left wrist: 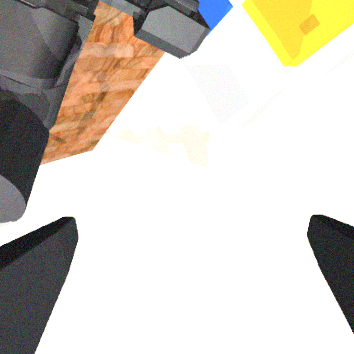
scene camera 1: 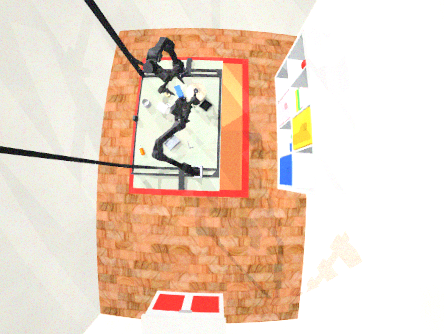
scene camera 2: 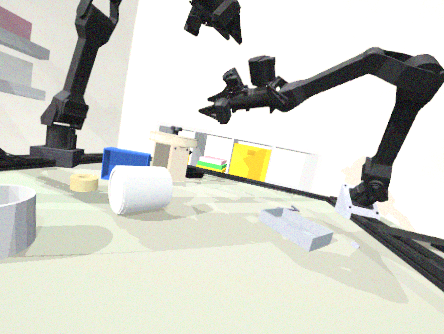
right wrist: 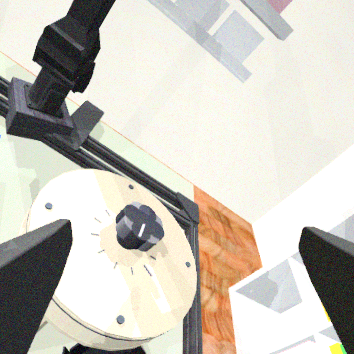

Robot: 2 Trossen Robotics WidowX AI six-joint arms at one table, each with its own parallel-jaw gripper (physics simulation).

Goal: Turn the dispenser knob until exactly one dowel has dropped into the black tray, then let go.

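Places are measured from the left arm's base along level axes (x right, y up, z back), in metres.
Pixels of known places: left gripper, fingertip midpoint: (left wrist: 193,226) (scene camera 1: 179,89) (scene camera 2: 234,41); right gripper, fingertip midpoint: (scene camera 1: 190,95) (scene camera 2: 203,105) (right wrist: 188,234); left arm's base, link origin: (scene camera 1: 180,70) (scene camera 2: 60,147) (right wrist: 42,101); right arm's base, link origin: (scene camera 1: 197,171) (scene camera 2: 360,198).
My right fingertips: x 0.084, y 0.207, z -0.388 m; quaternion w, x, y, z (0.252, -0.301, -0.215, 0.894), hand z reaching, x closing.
Note:
Ahead of a thing's pixels: the offset from my right fingertips to its top centre. "pt": to the spot under its first point.
The cream dispenser {dx -0.068, dy -0.108, dz +0.060 m} (scene camera 1: 201,89) (scene camera 2: 177,162) (right wrist: 75,260) stands upright with a round top. Its dark lobed knob {dx -0.068, dy -0.080, dz +0.060 m} (scene camera 2: 173,130) (right wrist: 139,225) carries a short white pointer line; tick marks surround it. The black tray {dx -0.095, dy -0.230, dz -0.025 m} (scene camera 1: 206,104) (scene camera 2: 194,172) lies beside the dispenser; whether a dowel lies in it cannot be made out. My right gripper (scene camera 2: 205,104) (right wrist: 188,234) is open and empty, above the dispenser, its fingers apart from the knob, which shows between them in the right wrist view. My left gripper (scene camera 2: 233,40) (left wrist: 193,226) is open and empty, high up, touching nothing.
A blue bin {dx +0.034, dy -0.174, dz +0.189 m} (scene camera 1: 179,91) (scene camera 2: 126,164) stands beside the dispenser. A white cylinder {pt dx +0.267, dy -0.204, dz +0.146 m} (scene camera 2: 141,190) lies on its side near a tan ring {dx +0.129, dy -0.229, dz +0.261 m} (scene camera 2: 84,187). A grey cup {pt dx +0.346, dy -0.219, dz +0.259 m} (scene camera 2: 19,220) stands at the left. A shallow grey box {dx +0.320, dy -0.229, dz -0.144 m} (scene camera 1: 172,143) (scene camera 2: 296,227) lies near the right arm.

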